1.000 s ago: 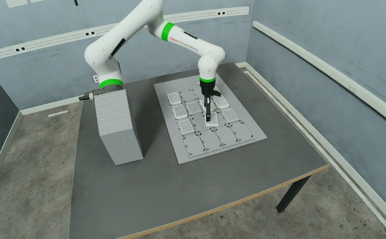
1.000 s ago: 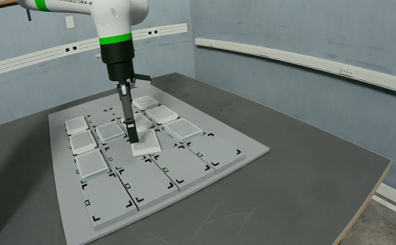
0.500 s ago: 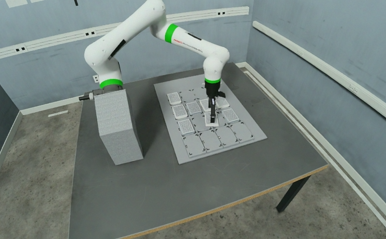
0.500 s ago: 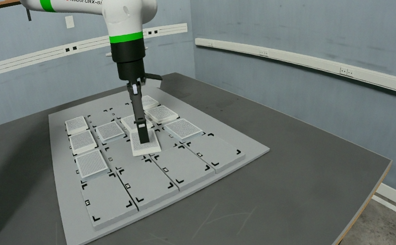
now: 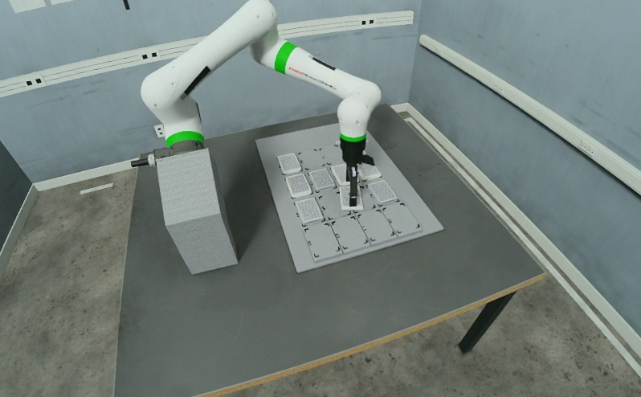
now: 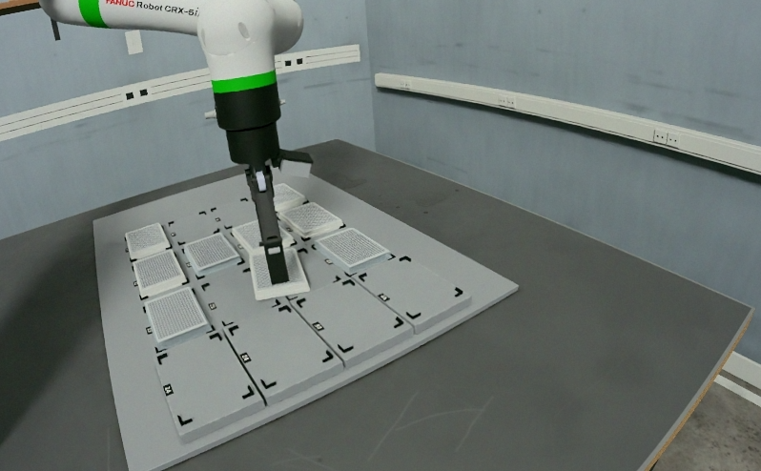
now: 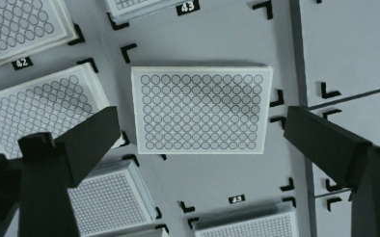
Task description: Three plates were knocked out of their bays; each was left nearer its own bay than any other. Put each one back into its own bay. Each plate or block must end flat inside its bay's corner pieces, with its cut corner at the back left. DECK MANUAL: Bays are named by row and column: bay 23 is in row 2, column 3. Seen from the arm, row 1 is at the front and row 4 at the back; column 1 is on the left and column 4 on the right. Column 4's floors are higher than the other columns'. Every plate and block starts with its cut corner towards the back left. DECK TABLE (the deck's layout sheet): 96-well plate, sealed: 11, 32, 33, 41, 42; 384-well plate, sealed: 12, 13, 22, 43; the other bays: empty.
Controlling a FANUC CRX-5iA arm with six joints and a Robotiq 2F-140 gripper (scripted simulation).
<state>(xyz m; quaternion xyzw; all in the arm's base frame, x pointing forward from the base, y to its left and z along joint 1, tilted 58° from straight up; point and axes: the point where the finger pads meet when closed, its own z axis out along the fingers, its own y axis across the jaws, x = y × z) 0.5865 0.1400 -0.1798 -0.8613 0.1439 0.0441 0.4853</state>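
Now: hand 9 cm short of the bay label, 4 cm above it and 2 cm to the left of it. The rest, counted from my hand: 384-well plate: 18 cm behind, 4 cm below, 1 cm to the right; label 22: 15 cm to the left, 12 cm behind, 4 cm below.
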